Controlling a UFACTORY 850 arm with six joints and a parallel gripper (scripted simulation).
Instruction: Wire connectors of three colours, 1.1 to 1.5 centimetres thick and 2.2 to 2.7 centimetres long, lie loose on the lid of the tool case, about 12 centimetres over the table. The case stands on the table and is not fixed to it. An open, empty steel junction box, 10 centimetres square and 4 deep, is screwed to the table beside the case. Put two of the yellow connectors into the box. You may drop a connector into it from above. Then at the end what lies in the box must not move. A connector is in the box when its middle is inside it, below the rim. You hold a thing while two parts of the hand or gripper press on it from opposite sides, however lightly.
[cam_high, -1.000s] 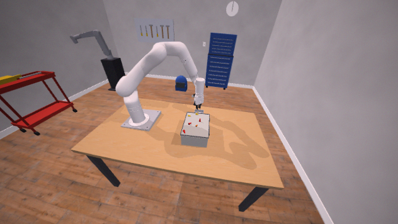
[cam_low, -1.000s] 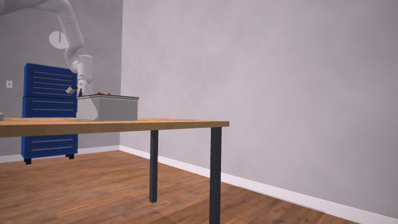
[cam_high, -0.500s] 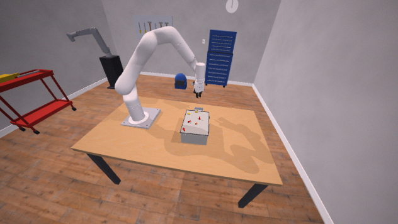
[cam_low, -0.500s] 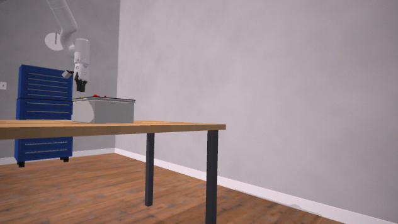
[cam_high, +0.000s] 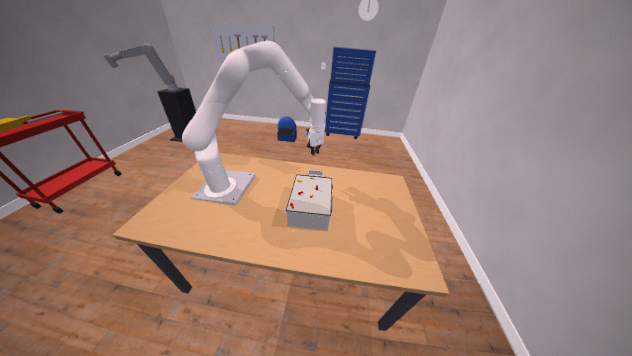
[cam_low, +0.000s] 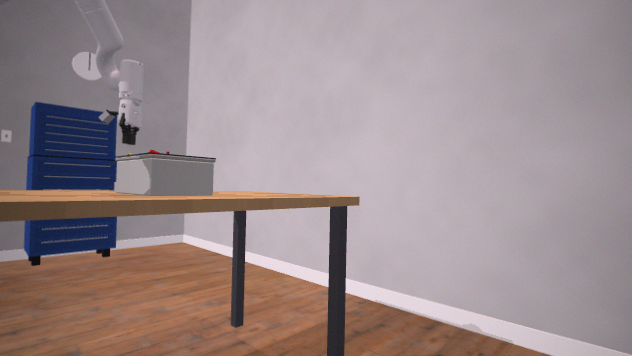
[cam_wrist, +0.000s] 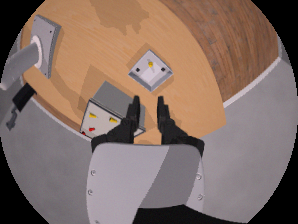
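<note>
My gripper is now 300 mm to the left of the grey tool case, 120 mm above it and 30 mm short of it. Also, from my hand: red connector 420 mm to the right, 80 mm below, 60 mm behind.
</note>
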